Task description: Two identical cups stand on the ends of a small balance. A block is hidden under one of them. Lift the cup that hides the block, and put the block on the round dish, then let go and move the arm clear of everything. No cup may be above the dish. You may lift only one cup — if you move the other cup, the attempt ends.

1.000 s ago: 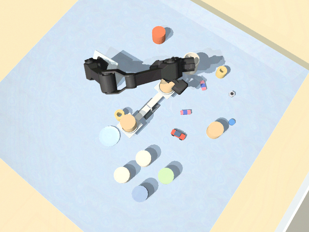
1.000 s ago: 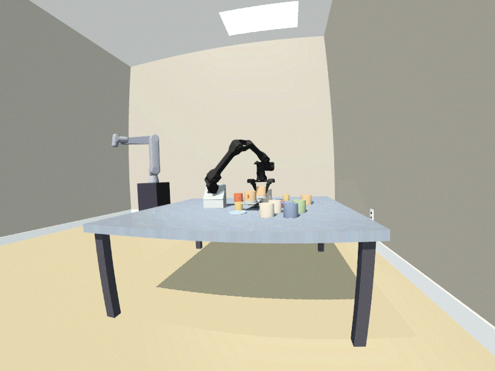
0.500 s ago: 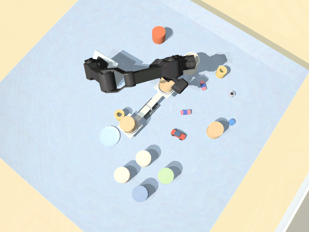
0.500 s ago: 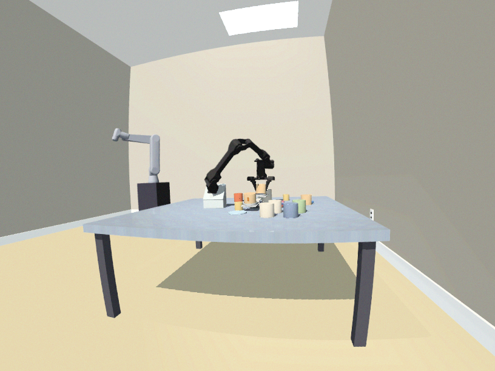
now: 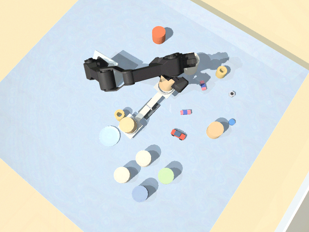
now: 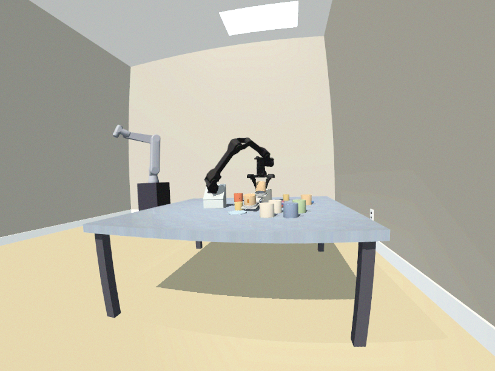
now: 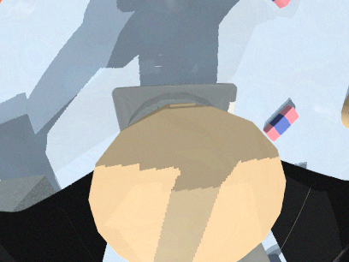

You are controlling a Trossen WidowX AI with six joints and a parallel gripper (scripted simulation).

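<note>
Now: gripper tip 2 cm above the grey-white block and 1 cm to the left of it. Also, from my gripper tip: orange cylinder: 21 cm behind, 20 cm to the left, 7 cm below; then tan cup: 28 cm to the right, 5 cm below, 3 cm behind; then red car: 18 cm ahead, 15 cm to the right, 10 cm below.
</note>
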